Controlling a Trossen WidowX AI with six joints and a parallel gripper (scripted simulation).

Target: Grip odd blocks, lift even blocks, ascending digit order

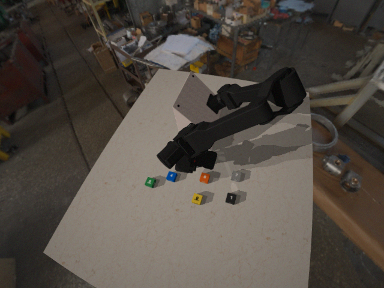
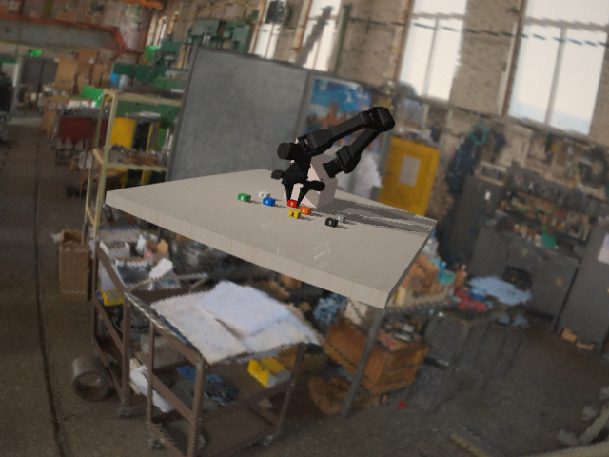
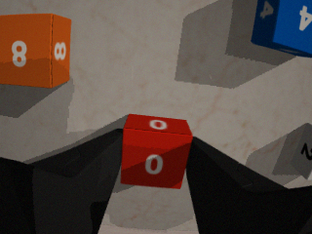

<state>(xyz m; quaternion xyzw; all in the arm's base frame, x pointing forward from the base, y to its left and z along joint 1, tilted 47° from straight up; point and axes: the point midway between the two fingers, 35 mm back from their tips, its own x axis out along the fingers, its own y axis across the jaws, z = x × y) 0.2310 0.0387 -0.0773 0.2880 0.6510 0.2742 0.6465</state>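
My gripper tip is now 180 mm to the right of the black block and 90 mm short of it. Round my gripper tip: orange block 60 mm to the left, 40 mm ahead; red block 10 mm behind; blue block 70 mm ahead, 60 mm to the right.
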